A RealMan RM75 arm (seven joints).
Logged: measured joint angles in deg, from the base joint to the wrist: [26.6 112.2 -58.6 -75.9 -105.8 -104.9 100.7]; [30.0 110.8 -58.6 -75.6 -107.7 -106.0 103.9]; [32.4 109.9 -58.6 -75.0 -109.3 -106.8 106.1]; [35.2 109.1 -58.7 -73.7 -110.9 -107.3 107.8]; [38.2 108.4 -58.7 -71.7 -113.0 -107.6 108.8]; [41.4 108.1 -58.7 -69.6 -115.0 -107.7 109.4]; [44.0 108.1 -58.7 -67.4 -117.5 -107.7 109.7]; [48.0 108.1 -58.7 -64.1 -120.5 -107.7 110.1]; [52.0 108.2 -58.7 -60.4 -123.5 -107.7 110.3]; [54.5 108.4 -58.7 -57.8 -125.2 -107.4 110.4]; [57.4 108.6 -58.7 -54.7 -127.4 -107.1 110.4]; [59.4 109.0 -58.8 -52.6 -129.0 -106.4 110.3]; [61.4 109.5 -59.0 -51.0 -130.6 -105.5 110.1]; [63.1 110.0 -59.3 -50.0 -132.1 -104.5 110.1]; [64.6 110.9 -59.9 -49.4 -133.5 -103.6 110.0]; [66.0 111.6 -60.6 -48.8 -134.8 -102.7 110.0]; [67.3 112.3 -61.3 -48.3 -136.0 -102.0 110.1]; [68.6 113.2 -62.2 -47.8 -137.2 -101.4 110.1]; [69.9 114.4 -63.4 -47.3 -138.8 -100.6 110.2]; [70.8 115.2 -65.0 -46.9 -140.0 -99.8 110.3]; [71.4 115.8 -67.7 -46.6 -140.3 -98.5 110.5]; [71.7 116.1 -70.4 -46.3 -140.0 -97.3 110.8]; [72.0 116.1 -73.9 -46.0 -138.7 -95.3 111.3]
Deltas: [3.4 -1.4 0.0 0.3 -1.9 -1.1 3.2]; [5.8 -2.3 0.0 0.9 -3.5 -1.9 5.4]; [8.6 -3.1 -0.1 2.2 -5.1 -2.4 7.1]; [11.6 -3.8 -0.1 4.2 -7.2 -2.7 8.1]; [14.8 -4.1 -0.1 6.3 -9.2 -2.8 8.7]; [17.4 -4.1 -0.1 8.5 -11.7 -2.8 9.0]; [21.4 -4.1 -0.1 11.8 -14.7 -2.8 9.4]; [25.4 -4.0 -0.1 15.5 -17.7 -2.8 9.6]; [27.9 -3.8 -0.1 18.1 -19.4 -2.5 9.7]; [30.8 -3.6 -0.1 21.2 -21.6 -2.2 9.7]; [32.8 -3.2 -0.2 23.3 -23.2 -1.5 9.6]; [34.8 -2.7 -0.4 24.9 -24.8 -0.6 9.4]; [36.5 -2.2 -0.7 25.9 -26.3 0.4 9.4]; [38.0 -1.3 -1.3 26.5 -27.7 1.3 9.3]; [39.4 -0.6 -2.0 27.1 -29.0 2.2 9.3]; [40.7 0.1 -2.7 27.6 -30.2 2.9 9.4]; [42.0 1.0 -3.6 28.1 -31.4 3.5 9.4]; [43.3 2.2 -4.8 28.6 -33.0 4.3 9.5]; [44.2 3.0 -6.4 29.0 -34.2 5.1 9.6]; [44.8 3.6 -9.1 29.3 -34.5 6.4 9.8]; [45.1 3.9 -11.8 29.6 -34.2 7.6 10.1]; [45.4 3.9 -15.3 29.9 -32.9 9.6 10.6]
